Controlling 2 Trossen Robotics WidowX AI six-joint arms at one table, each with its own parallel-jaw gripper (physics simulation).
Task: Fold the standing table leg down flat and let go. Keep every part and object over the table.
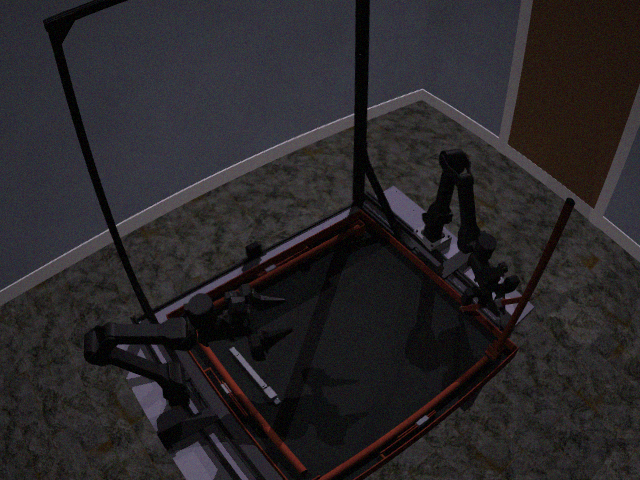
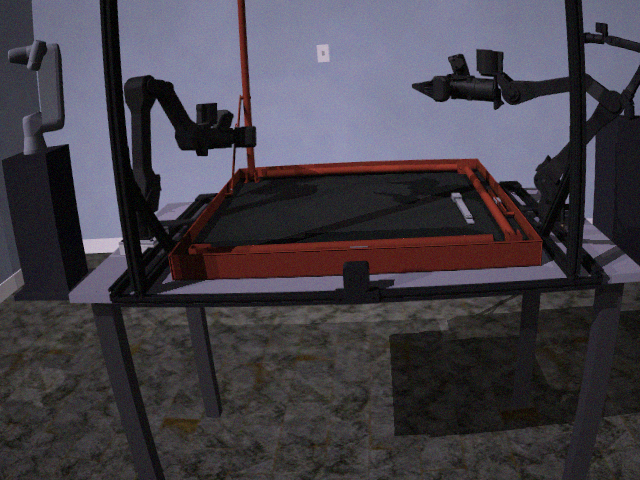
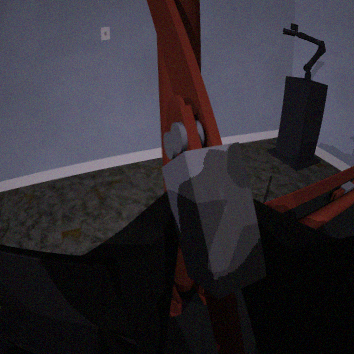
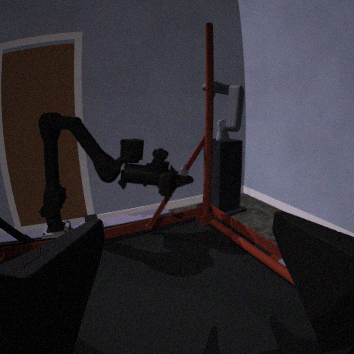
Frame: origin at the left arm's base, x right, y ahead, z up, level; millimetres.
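Where they show: left gripper, between the fingertips: (image 1: 501,315) (image 4: 192,179); right gripper, between the fingertips: (image 1: 288,314) (image 2: 417,84) (image 4: 189,226); left arm's base, origin of its link: (image 1: 433,233) (image 2: 143,235) (image 4: 55,227); right arm's base, origin of its link: (image 1: 178,396) (image 2: 552,220).
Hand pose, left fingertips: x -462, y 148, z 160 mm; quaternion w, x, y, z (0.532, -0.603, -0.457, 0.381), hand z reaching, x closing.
Note:
Things, the pixels of their top centre, and the offset from my left fingertips. "pt": a spot on its surface instead.
- grey sleeve, a spot on its surface: (image 3: 220,200) pt dx +36, dy -11, dz +28 mm
- pale bar, centre of its top: (image 2: 462,202) (image 1: 253,372) dx +300, dy +625, dz -139 mm
The red standing leg (image 1: 542,263) (image 2: 245,77) (image 4: 209,100) is upright at one corner of the red-framed table. Its thin red brace (image 2: 239,113) (image 3: 175,60) (image 4: 197,152) slants down to the frame. A grey sleeve (image 3: 220,200) sits on the brace. My left gripper (image 1: 497,305) (image 2: 250,136) (image 3: 199,197) (image 4: 192,179) is shut on this sleeve, with a finger against each side. The fingertips are partly hidden in shadow. My right gripper (image 1: 287,314) (image 2: 414,85) (image 4: 189,226) is open and empty, above the opposite side of the table.
A pale bar (image 1: 255,374) (image 2: 462,208) lies on the dark panel near the right arm's side. Folded red legs (image 1: 403,441) (image 2: 488,198) lie along the frame's other edges. Black upright posts (image 1: 361,103) (image 2: 574,129) stand at the work table's edge.

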